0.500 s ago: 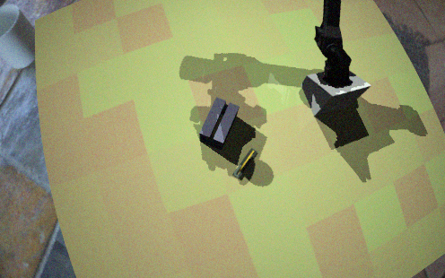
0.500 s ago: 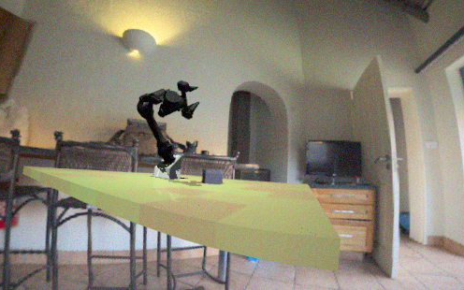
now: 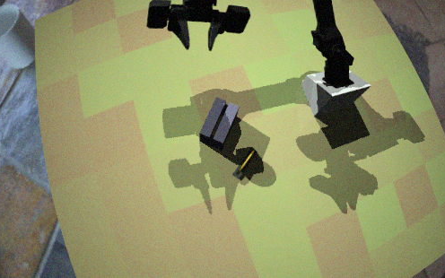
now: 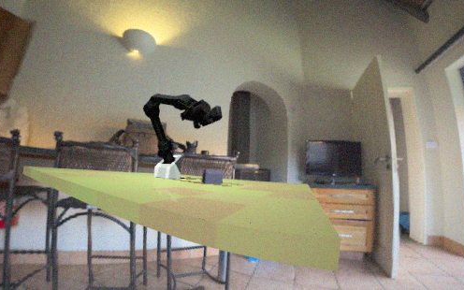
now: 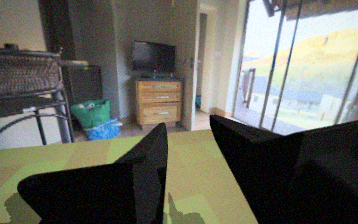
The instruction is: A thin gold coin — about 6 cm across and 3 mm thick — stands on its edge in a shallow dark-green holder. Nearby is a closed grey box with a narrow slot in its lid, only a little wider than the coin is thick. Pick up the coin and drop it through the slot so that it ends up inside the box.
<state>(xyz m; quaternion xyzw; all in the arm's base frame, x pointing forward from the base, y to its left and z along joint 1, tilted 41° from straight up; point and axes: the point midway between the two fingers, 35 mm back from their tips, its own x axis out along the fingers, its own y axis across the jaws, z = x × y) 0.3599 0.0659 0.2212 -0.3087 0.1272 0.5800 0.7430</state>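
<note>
My gripper tip is now 6 cm past the gold coin, 16 cm to the right of it and 31 cm above it.
</note>
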